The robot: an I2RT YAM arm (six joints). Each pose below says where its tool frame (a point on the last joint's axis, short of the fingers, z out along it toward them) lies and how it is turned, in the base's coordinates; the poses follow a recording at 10 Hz.
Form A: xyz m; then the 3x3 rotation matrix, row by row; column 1 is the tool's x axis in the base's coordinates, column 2 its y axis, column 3 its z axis. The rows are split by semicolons.
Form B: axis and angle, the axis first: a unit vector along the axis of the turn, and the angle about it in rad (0 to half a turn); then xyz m. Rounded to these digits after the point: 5 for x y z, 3 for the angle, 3 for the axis.
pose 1, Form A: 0.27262 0.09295 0.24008; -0.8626 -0.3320 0.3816; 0.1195 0.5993 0.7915; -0.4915 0.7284 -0.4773
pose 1, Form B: -0.064 0.886 0.458 2.627 0.27262 0.09295 0.24008
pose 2, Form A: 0.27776 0.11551 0.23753; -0.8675 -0.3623 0.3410; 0.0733 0.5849 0.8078; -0.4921 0.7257 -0.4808
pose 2, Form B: -0.087 0.883 0.462 2.650 0.27776 0.11551 0.23753
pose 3, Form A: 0.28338 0.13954 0.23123; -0.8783 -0.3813 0.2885; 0.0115 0.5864 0.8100; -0.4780 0.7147 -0.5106
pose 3, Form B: -0.110 0.885 0.453 2.693 0.28338 0.13954 0.23123
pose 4, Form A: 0.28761 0.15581 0.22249; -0.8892 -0.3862 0.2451; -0.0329 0.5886 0.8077; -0.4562 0.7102 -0.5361
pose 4, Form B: -0.123 0.886 0.446 2.735 0.28761 0.15581 0.22249
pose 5, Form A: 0.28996 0.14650 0.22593; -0.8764 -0.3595 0.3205; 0.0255 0.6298 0.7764; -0.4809 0.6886 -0.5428
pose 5, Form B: -0.098 0.897 0.431 2.679 0.28996 0.14650 0.22593
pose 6, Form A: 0.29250 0.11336 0.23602; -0.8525 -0.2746 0.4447; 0.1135 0.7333 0.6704; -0.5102 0.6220 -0.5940
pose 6, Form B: -0.047 0.925 0.376 2.599 0.29250 0.11336 0.23602
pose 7, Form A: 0.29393 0.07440 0.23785; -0.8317 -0.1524 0.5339; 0.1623 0.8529 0.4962; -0.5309 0.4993 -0.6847
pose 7, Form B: 0.003 0.959 0.283 2.553 0.29393 0.07440 0.23785
